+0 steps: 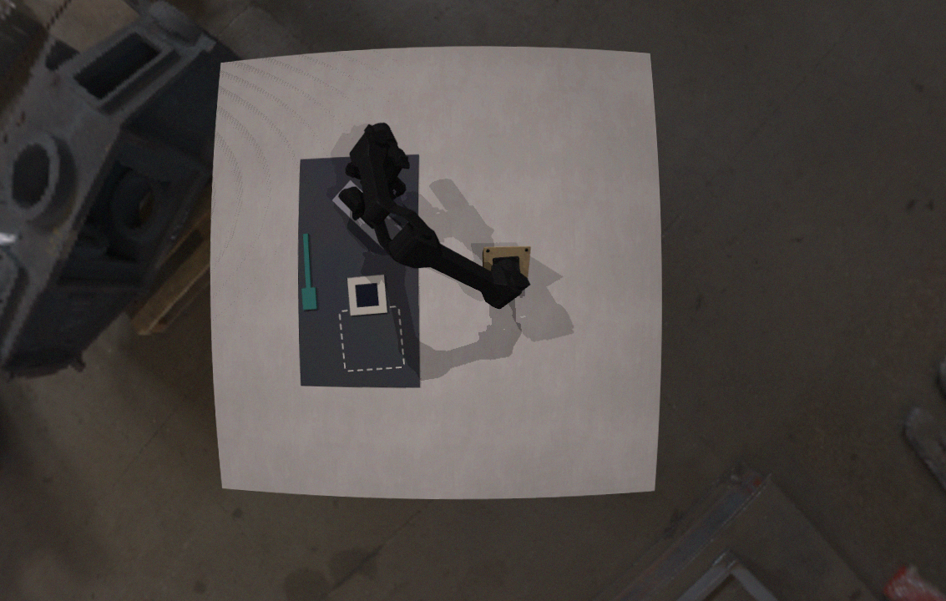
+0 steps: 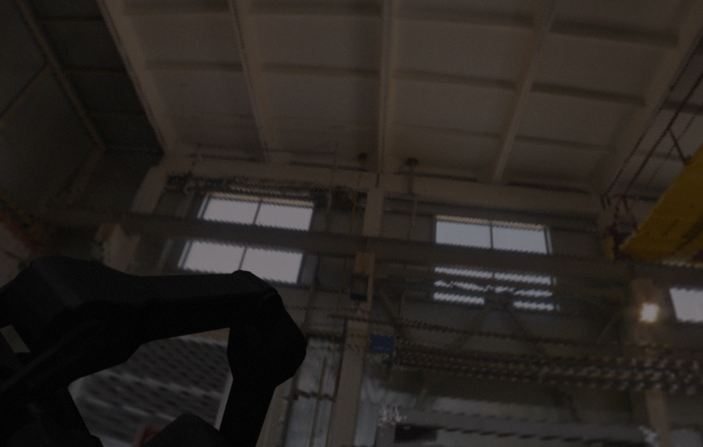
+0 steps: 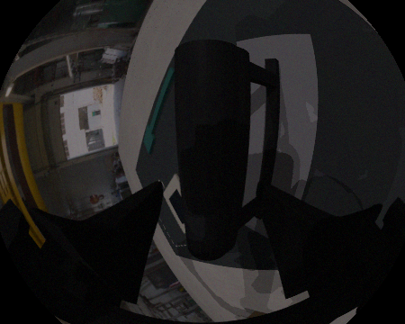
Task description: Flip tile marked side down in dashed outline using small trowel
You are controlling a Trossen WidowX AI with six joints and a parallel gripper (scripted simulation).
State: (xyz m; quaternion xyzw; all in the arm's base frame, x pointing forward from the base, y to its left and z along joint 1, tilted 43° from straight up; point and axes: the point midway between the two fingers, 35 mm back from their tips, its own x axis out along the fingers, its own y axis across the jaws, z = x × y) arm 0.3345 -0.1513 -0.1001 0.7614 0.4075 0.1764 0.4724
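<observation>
My gripper tip is now 140 mm to the right of the dark mat, 90 mm above it and 40 mm short of it. Also, from my gripper tip: cream tile: 200 mm to the left, 60 mm below, 20 mm ahead; then teal trowel: 180 mm ahead, 150 mm to the left, 60 mm below.
</observation>
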